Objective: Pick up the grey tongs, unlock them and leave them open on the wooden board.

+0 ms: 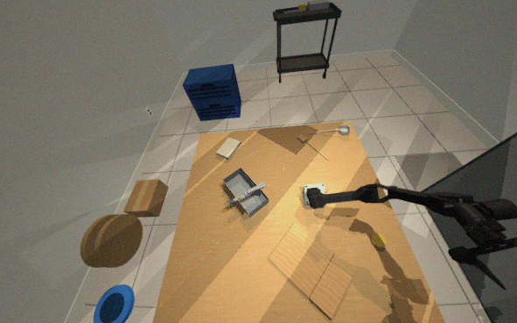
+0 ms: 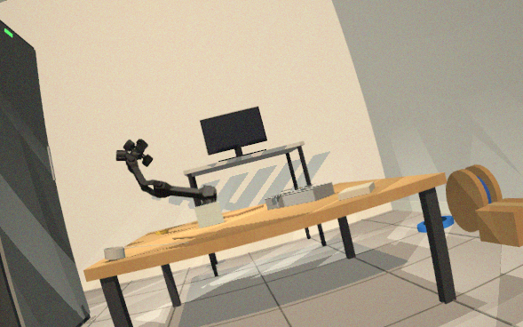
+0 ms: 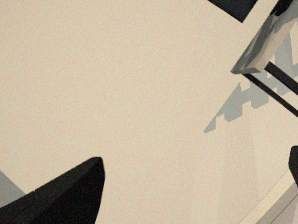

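My gripper tip is now 760 mm short of the yellow lock piece, 480 mm to the left of it and 430 mm above it. Also, from my gripper tip: grey roasting tin: 730 mm ahead, 540 mm to the right, 460 mm below; then wooden board: 400 mm ahead, 100 mm to the right, 480 mm below; then yellow disc: 30 mm ahead, 180 mm to the right, 480 mm below.
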